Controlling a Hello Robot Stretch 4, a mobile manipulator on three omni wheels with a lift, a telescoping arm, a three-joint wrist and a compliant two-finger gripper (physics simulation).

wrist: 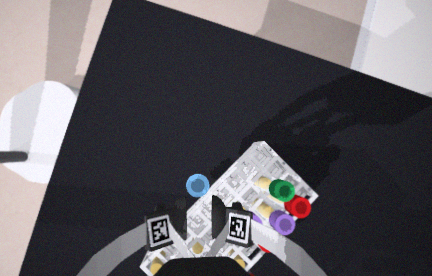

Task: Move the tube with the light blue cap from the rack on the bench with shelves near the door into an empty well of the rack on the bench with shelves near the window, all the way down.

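Observation:
The tube with the light blue cap shows from above at the upper left edge of the white rack, ahead of my fingertips. Its body is hidden, so I cannot tell whether it sits in a well or how upright it is. My gripper is partly open, with a gap between the fingers through which the rack's wells show; no tube shows in that gap. The near end of the rack is partly hidden by the gripper. The rack on the bench near the window cannot be made out in this view.
A green cap, a red cap and a purple cap stand close together on the rack's right side, near my right finger. The rack is on a black bench top. A white rounded object is beyond its left edge.

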